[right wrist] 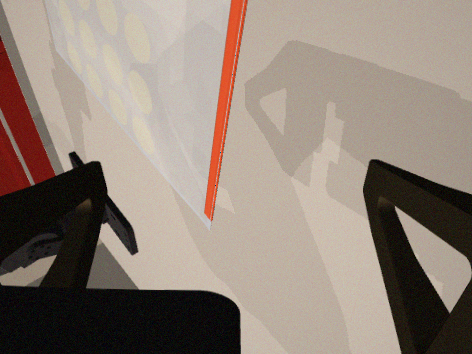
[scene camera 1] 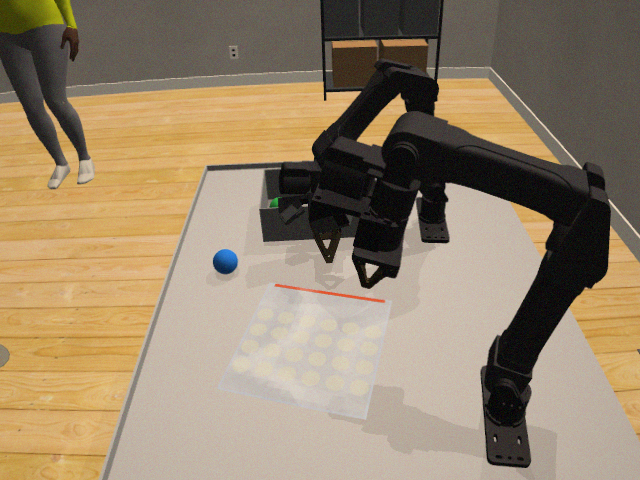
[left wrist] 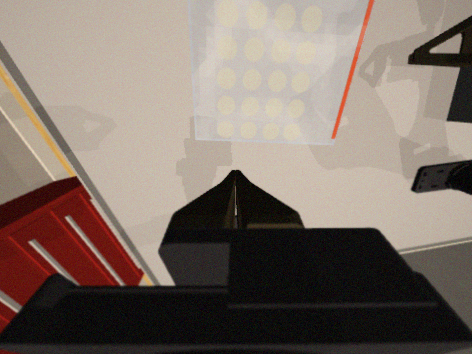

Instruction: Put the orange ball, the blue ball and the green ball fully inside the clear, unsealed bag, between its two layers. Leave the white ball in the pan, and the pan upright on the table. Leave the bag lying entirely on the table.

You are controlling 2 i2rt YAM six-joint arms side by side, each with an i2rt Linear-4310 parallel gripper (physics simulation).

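The clear bag [scene camera 1: 305, 351] [left wrist: 265, 65] [right wrist: 170, 90] lies flat on the table, with pale dots and an orange strip along one edge. The blue ball [scene camera 1: 225, 261] rests on the table, left of the strip's far end. Part of the green ball [scene camera 1: 274, 203] shows inside the dark grey open pan [scene camera 1: 279, 227], which stands upright. The orange and white balls do not show. My left gripper [scene camera 1: 367, 285] [left wrist: 235, 176] is shut and empty, above the table beyond the strip. My right gripper [scene camera 1: 329, 253] [right wrist: 235, 175] is open and empty, near the pan; my arms partly hide the pan's inside.
The table [scene camera 1: 170, 387] has a dark raised edge. My left arm's base [scene camera 1: 506, 439] is at the right front, my right arm's base [scene camera 1: 434, 229] farther back. A red cabinet [left wrist: 65, 235] [right wrist: 20, 125] stands beyond the table edge. A person [scene camera 1: 46, 93] and a shelf rack [scene camera 1: 382, 38] are behind.
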